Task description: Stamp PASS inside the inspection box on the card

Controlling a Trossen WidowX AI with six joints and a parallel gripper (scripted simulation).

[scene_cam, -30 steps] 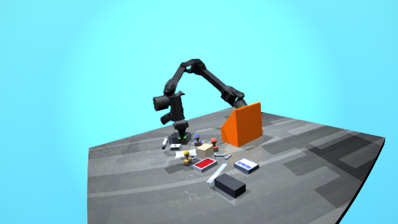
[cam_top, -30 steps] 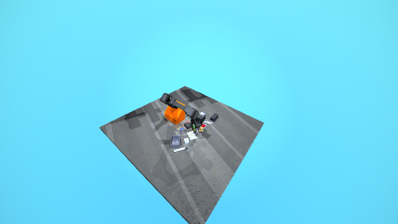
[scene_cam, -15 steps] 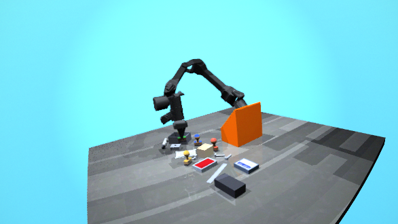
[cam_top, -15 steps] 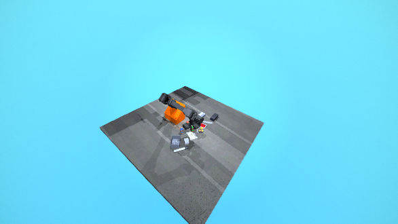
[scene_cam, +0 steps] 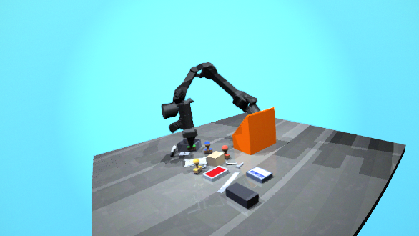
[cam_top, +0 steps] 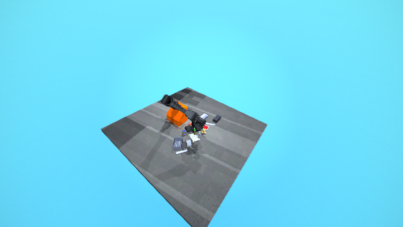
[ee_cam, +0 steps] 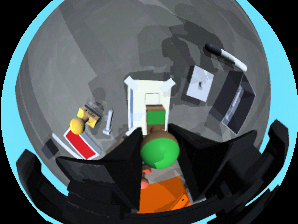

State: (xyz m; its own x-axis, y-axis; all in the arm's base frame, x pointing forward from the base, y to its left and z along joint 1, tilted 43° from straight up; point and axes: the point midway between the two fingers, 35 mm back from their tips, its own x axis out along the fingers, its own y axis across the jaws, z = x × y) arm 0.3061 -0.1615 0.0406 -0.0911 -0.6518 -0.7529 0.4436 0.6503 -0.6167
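Now: the white card 10 mm to the left of my gripper tip and 80 mm below it. From my gripper tip the other things lie so: green-knobbed PASS stamp right at my gripper tip; then tan block 60 mm behind, 100 mm to the left, 60 mm below; then yellow-brown knobbed stamp 50 mm ahead, 110 mm to the left, 60 mm below.
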